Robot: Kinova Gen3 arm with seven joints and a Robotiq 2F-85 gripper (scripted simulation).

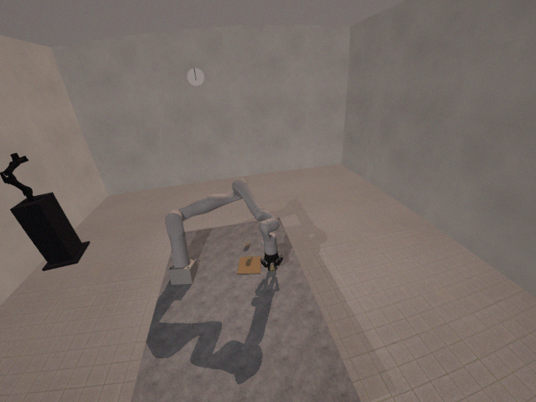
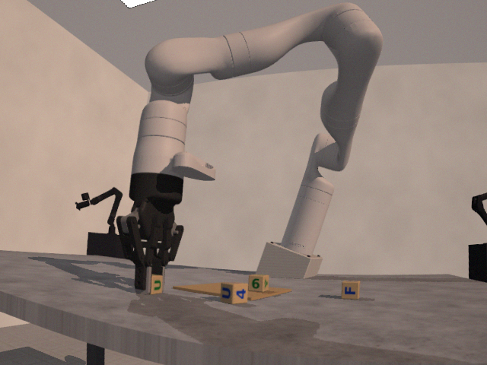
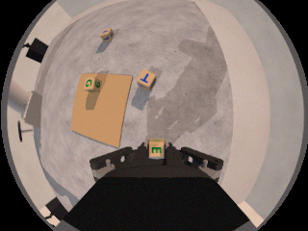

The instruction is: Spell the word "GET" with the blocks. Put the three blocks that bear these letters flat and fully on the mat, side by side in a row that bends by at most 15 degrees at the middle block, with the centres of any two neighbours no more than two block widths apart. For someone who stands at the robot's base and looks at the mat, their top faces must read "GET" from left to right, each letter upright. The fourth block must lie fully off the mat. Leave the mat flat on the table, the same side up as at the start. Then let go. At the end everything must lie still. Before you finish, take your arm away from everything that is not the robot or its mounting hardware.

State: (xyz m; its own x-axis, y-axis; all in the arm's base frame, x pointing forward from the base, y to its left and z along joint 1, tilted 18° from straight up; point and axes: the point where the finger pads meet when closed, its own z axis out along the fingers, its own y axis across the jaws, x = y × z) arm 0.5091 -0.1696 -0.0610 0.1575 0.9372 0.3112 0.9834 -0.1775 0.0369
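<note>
Now: the mat 11 cm behind my hand, 9 cm to the left of it and 2 cm below it. Round my hand: E block (1 cm below); then F block (8 cm behind, 28 cm to the left, 1 cm below).
</note>
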